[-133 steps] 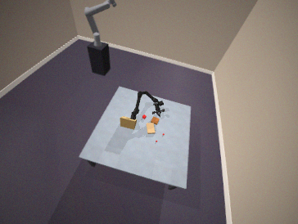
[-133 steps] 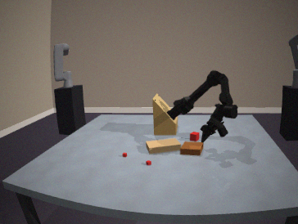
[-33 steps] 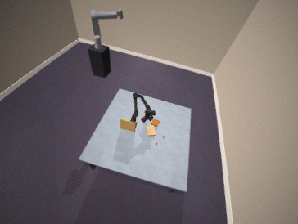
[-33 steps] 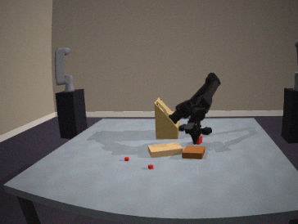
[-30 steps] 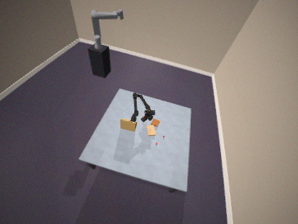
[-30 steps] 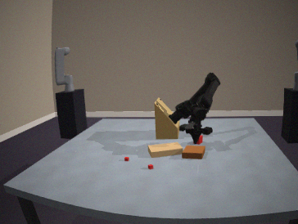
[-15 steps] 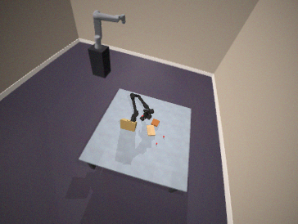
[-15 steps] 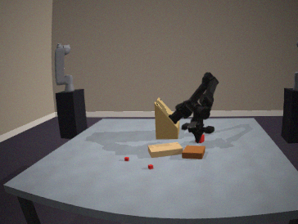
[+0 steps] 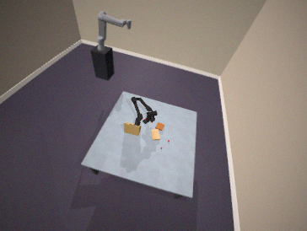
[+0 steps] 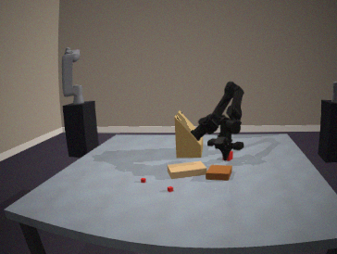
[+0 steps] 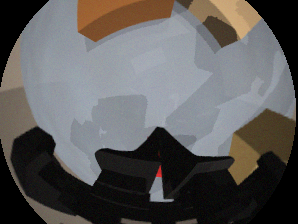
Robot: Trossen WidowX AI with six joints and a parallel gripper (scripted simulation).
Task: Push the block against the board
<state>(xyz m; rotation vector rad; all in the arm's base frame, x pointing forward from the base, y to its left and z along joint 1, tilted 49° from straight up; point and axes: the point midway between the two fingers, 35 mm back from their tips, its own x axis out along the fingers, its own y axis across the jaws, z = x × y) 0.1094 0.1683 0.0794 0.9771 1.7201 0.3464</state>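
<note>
Right now the red cube is 40 mm behind my gripper tip, 10 mm to the left of it and 10 mm above it. Also, from my gripper tip: tan board 170 mm to the right, 160 mm ahead, 10 mm above; then brown square block 190 mm ahead, 20 mm to the right, 10 mm above.
</note>
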